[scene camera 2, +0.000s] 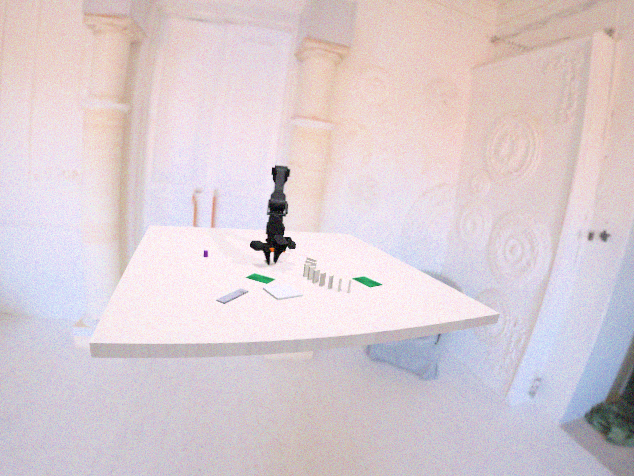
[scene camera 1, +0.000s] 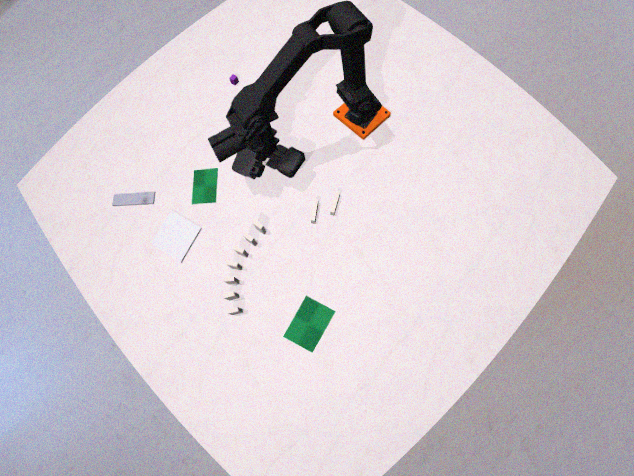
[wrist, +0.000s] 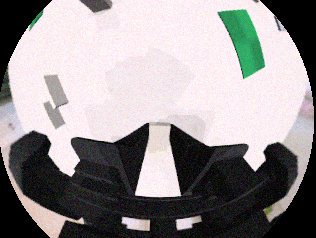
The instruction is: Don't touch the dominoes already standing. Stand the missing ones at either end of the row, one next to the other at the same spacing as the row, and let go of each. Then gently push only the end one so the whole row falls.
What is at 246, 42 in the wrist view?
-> A green patch.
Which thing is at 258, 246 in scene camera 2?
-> My gripper.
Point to a green patch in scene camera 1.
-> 205, 181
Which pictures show my gripper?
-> Scene camera 2, scene camera 1 and the wrist view: all of them.
